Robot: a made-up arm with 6 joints.
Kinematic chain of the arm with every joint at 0, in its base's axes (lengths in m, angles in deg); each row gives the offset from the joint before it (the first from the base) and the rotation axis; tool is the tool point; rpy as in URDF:
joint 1: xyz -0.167 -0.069 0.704 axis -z
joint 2: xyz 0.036 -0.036 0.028 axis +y
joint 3: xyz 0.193 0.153 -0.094 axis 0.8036 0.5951 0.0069
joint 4: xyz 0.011 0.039 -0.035 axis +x
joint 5: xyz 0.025 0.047 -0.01 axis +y
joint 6: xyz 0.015 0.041 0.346 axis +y
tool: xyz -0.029 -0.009 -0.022 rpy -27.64 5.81 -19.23
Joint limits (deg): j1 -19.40..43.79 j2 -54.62..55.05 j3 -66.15..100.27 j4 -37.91..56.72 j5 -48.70..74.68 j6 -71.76..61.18
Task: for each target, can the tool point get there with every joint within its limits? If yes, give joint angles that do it. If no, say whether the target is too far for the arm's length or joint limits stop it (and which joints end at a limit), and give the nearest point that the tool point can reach.
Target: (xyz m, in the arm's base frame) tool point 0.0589 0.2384 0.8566
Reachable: yes | joints 8.53 12.73 2.32 -21.03 -17.14 49.88
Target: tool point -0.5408 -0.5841 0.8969
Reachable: no: joint limits stop it (at a limit: joint 1, joint 2, joint 3, joint 6) | nearest point -0.1785 -0.3107 0.8768 | short by 0.454 m
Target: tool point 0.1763 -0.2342 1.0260
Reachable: yes | joints 21.78 -33.64 56.60 11.26 15.84 41.39
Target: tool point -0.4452 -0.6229 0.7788
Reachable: no: joint limits stop it (at a limit: joint 1, joint 3, joint 6) | nearest point -0.1389 -0.3536 0.7899 | short by 0.408 m
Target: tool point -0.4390 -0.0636 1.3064
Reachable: no: joint limits stop it (at a limit: joint 1, joint 2, joint 4, joint 6) | nearest point -0.2262 0.0303 1.0926 | short by 0.316 m
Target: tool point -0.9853 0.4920 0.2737
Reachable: no: too far | nearest point -0.4444 0.2520 0.4745 | short by 0.625 m
